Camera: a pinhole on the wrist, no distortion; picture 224 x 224 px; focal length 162.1 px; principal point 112.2 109.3 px. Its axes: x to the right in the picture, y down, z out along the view. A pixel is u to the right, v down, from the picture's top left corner.
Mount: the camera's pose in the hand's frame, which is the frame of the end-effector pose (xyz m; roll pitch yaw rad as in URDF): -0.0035 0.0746 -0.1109 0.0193 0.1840 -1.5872
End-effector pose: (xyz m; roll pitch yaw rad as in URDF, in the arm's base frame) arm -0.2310 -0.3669 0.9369 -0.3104 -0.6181 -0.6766
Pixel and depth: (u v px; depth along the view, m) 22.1 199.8 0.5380
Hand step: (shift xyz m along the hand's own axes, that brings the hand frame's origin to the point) 0.2896 0.2643 0.4783
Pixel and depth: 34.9 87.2 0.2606
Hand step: -0.0428 0.1499 0.1673
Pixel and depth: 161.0 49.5 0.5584
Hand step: -0.2246 -0.1885 0.4033
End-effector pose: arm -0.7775 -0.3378 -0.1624 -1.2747 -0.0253 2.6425
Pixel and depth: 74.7 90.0 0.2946
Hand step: -0.0440 0.0885 0.1905
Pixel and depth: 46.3 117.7 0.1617
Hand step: 0.0023 0.1095 0.0602
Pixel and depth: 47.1 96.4 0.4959
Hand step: -0.0508 0.1806 0.4122
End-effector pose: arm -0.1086 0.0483 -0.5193 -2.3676 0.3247 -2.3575
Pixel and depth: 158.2 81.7 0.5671
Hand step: -0.1153 -0.1852 0.4152
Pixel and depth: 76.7 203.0 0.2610
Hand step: 0.1424 0.0801 0.1590
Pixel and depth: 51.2 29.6 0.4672
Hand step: -0.2407 0.1667 0.3761
